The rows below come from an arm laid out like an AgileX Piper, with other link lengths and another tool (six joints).
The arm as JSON. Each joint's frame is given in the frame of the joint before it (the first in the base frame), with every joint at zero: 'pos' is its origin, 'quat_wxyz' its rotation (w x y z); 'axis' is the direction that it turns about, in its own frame. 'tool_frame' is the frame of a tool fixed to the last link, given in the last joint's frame.
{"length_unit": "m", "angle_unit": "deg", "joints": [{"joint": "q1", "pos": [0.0, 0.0, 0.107], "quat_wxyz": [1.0, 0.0, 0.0, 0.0], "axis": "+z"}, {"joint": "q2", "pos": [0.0, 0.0, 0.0], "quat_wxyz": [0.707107, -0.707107, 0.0, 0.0], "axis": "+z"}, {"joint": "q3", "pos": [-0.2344, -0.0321, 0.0], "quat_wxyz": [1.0, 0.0, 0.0, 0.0], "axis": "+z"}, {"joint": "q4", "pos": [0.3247, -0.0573, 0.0], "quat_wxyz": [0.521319, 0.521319, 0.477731, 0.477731], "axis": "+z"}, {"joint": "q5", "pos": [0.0, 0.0, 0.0], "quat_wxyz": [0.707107, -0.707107, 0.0, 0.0], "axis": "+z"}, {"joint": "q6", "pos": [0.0, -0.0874, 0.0], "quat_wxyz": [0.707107, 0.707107, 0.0, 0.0], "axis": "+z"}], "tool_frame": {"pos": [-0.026, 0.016, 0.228], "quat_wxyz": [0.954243, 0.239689, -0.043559, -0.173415]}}
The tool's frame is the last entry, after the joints.
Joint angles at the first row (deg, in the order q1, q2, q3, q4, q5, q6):
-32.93 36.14 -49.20 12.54 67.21 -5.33
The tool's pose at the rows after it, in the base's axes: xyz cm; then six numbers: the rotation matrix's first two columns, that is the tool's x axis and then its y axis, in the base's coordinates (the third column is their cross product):
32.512 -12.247 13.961 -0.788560 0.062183 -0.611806 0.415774 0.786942 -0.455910
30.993 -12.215 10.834 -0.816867 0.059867 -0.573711 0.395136 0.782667 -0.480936
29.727 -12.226 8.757 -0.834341 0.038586 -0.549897 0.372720 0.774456 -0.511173
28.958 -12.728 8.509 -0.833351 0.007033 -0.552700 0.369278 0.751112 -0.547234
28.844 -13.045 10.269 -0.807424 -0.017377 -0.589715 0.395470 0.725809 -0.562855
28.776 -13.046 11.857 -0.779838 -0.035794 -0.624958 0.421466 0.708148 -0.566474
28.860 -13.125 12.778 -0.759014 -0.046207 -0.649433 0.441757 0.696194 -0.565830
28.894 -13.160 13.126 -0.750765 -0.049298 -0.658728 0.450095 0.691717 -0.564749
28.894 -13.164 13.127 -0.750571 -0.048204 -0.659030 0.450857 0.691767 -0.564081
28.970 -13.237 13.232 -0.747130 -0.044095 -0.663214 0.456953 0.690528 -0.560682
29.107 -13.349 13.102 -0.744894 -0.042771 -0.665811 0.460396 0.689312 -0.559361
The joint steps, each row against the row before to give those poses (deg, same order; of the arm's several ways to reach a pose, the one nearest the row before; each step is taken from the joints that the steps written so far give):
0.00 -2.67 6.91 -1.16 0.00 -1.04
0.00 -3.14 5.28 -1.70 0.00 -0.30
0.00 -3.41 4.27 -1.55 0.00 -1.04
0.00 -3.64 2.40 -1.79 -0.27 -0.89
0.00 -3.74 0.30 -0.69 -0.11 -0.12
0.00 -3.42 0.31 -0.08 -0.05 0.00
0.00 -2.07 0.50 0.00 -0.62 0.11
0.00 -0.75 0.19 0.00 -0.26 0.10
-0.01 0.00 0.00 0.01 0.00 0.06
0.01 0.00 0.01 0.00 -0.27 0.32
0.00 0.00 0.41 0.00 -0.60 0.10

